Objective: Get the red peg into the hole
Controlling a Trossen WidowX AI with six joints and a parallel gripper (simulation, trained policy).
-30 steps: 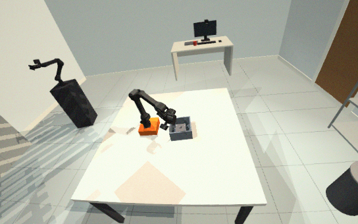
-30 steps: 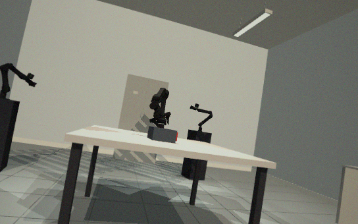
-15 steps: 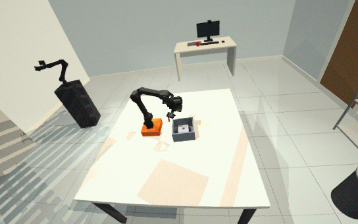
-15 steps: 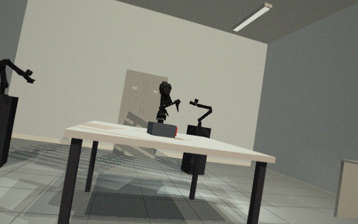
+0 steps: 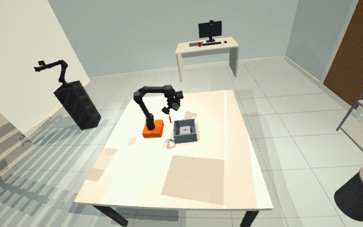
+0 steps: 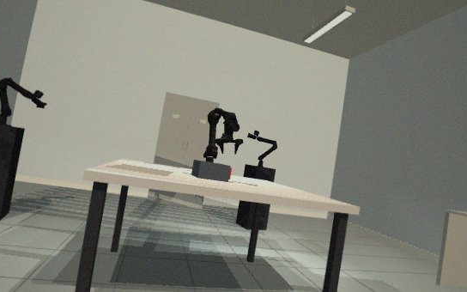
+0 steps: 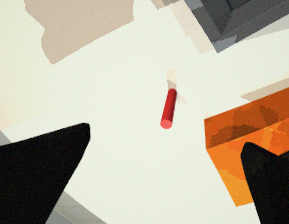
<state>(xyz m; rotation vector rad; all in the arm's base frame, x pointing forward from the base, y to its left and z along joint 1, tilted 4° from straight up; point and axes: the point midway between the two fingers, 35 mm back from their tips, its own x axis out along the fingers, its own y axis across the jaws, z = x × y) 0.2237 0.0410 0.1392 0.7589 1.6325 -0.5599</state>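
Now: gripper tip 130 mm above the red peg, 50 mm to the right of it and 40 mm past it. The rest, counted from my gripper tip: grey box: 150 mm to the right, 150 mm below, 80 mm ahead; then plate: 150 mm to the right, 130 mm below, 80 mm ahead.
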